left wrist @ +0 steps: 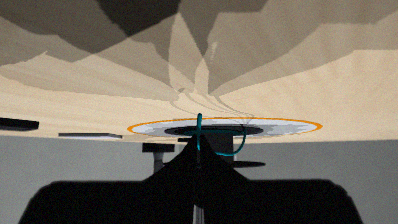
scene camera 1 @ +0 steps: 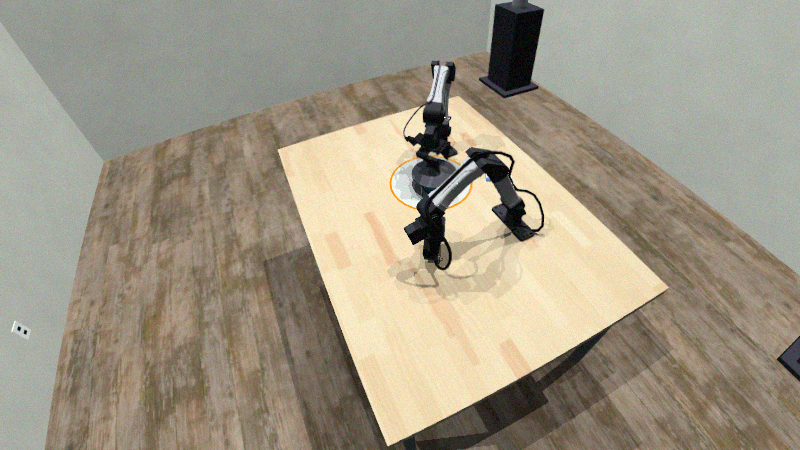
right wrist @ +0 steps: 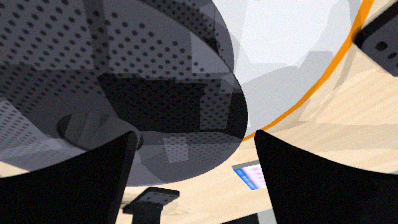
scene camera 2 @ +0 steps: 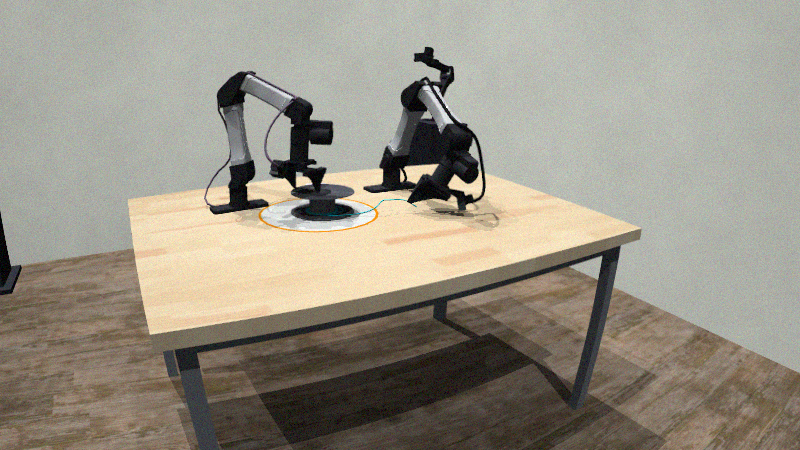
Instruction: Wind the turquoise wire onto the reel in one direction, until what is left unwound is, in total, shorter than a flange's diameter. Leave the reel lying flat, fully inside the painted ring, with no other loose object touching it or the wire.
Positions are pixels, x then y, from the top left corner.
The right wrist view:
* right gripper: 195,133
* dark reel: 187,109
